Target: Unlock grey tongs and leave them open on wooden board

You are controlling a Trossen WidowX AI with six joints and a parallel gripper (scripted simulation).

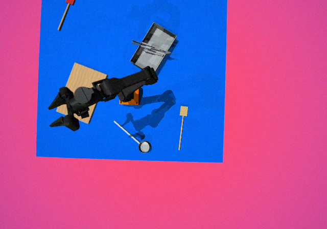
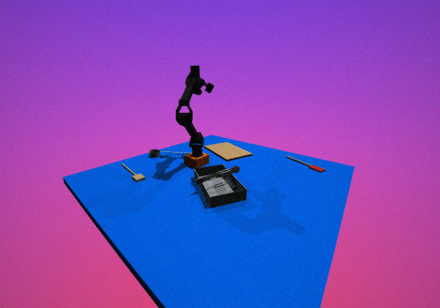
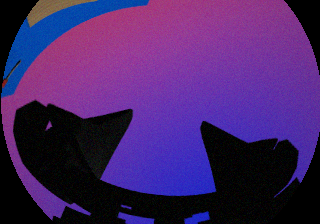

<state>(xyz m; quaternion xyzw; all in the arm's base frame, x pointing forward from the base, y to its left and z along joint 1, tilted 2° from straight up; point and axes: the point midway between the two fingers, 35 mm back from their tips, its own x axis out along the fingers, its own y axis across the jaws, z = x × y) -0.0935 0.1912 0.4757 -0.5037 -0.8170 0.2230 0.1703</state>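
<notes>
The roasting tin lies 420 mm ahead of my gripper tip, 370 mm to the right of it and 510 mm below it. The rest, counted from my gripper tip: wooden board: 130 mm ahead, 120 mm to the left, 530 mm below.
</notes>
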